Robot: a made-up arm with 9 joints. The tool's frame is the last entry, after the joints.
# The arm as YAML. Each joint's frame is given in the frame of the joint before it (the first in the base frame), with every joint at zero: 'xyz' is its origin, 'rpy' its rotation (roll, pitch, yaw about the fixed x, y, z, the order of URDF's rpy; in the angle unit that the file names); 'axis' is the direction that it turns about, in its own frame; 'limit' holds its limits. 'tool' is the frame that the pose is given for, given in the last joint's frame.
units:
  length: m
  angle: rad
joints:
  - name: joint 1
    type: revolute
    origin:
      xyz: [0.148, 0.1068, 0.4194]
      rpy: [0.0, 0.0, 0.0]
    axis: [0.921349, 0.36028, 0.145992]
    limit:
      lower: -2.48
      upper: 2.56
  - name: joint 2
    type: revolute
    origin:
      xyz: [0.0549, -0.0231, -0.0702]
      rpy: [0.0, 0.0, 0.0]
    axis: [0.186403, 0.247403, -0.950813]
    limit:
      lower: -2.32
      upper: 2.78
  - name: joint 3
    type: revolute
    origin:
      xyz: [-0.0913, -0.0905, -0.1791]
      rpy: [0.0, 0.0, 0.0]
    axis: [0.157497, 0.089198, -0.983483]
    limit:
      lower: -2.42
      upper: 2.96
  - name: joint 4
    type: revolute
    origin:
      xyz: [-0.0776, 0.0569, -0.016]
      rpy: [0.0, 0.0, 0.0]
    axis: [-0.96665, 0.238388, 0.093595]
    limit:
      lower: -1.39
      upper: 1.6
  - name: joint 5
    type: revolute
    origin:
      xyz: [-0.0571, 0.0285, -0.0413]
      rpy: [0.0, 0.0, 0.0]
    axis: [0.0, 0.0, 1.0]
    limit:
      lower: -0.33
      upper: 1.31
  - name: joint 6
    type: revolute
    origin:
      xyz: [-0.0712, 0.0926, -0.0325]
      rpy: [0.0, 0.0, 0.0]
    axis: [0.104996, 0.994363, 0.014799]
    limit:
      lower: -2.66
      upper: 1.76
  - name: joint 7
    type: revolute
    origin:
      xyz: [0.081, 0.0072, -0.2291]
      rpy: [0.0, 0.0, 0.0]
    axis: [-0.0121, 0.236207, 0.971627]
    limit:
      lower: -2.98
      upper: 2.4
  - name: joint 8
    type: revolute
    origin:
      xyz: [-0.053, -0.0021, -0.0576]
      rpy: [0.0, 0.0, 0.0]
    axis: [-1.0, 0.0, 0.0]
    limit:
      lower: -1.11
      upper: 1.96
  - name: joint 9
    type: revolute
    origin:
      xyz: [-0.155, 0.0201, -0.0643]
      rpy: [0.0, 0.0, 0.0]
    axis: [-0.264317, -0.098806, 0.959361]
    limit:
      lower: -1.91
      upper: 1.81
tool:
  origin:
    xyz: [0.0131, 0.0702, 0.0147]
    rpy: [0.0, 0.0, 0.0]
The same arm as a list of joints. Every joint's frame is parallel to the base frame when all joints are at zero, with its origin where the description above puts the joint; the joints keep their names.
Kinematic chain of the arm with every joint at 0, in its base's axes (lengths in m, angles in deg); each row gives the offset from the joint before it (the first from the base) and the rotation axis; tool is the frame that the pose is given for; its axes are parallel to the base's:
joint 1: xyz 0.1480 0.1068 0.4194 axis 0.921334 0.360313 0.146005
joint 2: xyz 0.0549 -0.0231 -0.0702 axis 0.186403 0.247403 -0.950813
joint 3: xyz -0.0913 -0.0905 -0.1791 axis 0.157497 0.089198 -0.983483
joint 4: xyz -0.0776 0.0569 -0.0160 axis -0.966643 0.238411 0.093604
joint 5: xyz -0.0571 0.0285 -0.0413 axis +z
joint 6: xyz -0.0712 0.0926 -0.0325 axis 0.104996 0.994363 0.014799
joint 7: xyz 0.0810 0.0072 -0.2291 axis -0.0121 0.236207 0.971627
joint 8: xyz -0.0530 -0.0021 -0.0576 axis -x
joint 9: xyz -0.1550 0.0201 -0.0643 axis -0.264292 -0.098797 0.959369
tool: xyz 0.0131 0.0702 0.0147
Joint limits (deg, base to tool): -142.09..146.68 -132.93..159.28 -138.66..169.60 -79.64..91.67 -18.91..75.06 -152.41..100.84 -170.74..137.51 -63.60..112.30 -109.43..103.71

